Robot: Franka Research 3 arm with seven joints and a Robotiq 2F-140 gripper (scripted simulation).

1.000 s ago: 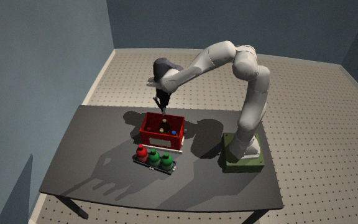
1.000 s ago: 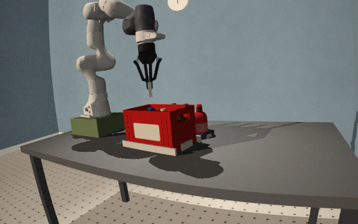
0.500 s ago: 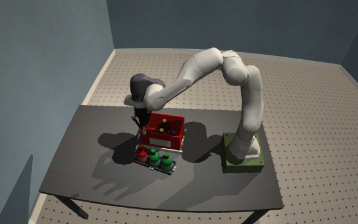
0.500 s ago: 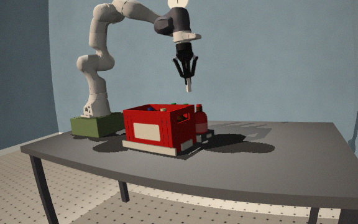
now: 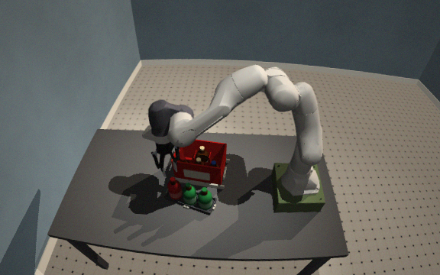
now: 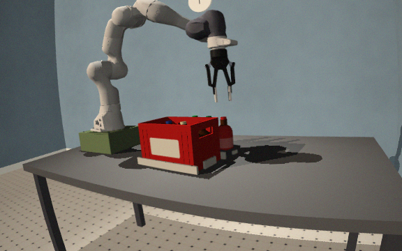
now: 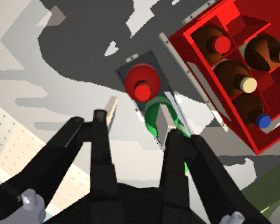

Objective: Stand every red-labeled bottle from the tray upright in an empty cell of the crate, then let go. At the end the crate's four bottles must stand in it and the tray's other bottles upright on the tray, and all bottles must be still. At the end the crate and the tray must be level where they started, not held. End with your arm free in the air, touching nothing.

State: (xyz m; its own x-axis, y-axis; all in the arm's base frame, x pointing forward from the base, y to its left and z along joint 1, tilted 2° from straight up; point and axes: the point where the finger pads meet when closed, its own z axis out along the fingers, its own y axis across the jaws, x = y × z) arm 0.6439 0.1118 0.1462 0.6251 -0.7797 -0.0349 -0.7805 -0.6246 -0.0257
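The red-labeled bottle is 17 cm below my hand and 1 cm to the right of it. The rest, counted from my hand: red crate: 20 cm to the right, 18 cm below, 11 cm behind.
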